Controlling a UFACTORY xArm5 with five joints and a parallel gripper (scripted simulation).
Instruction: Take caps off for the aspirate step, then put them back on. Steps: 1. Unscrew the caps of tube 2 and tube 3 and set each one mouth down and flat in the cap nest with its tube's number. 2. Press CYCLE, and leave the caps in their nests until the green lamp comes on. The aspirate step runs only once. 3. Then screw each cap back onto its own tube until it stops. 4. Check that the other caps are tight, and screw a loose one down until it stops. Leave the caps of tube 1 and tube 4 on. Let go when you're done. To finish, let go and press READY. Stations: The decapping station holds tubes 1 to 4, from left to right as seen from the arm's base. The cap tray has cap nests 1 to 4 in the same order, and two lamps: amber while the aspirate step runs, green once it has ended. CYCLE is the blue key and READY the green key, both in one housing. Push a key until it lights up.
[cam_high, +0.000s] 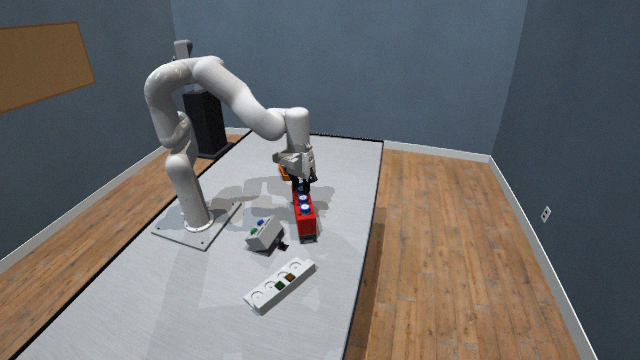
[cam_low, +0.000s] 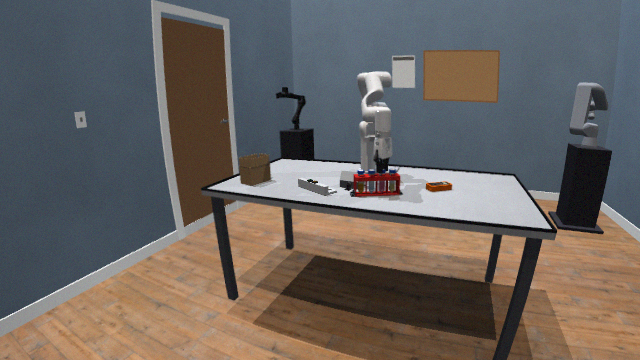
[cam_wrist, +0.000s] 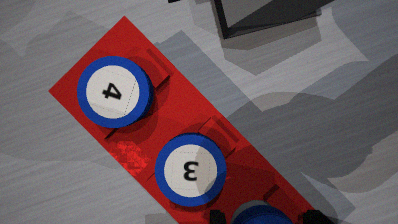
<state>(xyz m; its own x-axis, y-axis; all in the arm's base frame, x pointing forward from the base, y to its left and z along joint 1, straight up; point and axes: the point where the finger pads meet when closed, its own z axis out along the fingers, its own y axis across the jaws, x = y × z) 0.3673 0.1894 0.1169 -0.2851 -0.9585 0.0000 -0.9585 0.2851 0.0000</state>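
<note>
My gripper is now 1 cm above the blue-rimmed cap. Round my hand: grey key housing 8 cm behind, 18 cm to the right, 8 cm below; then blue key 9 cm behind, 16 cm to the right, 6 cm below; then green key 10 cm behind, 20 cm to the right, 6 cm below.
</note>
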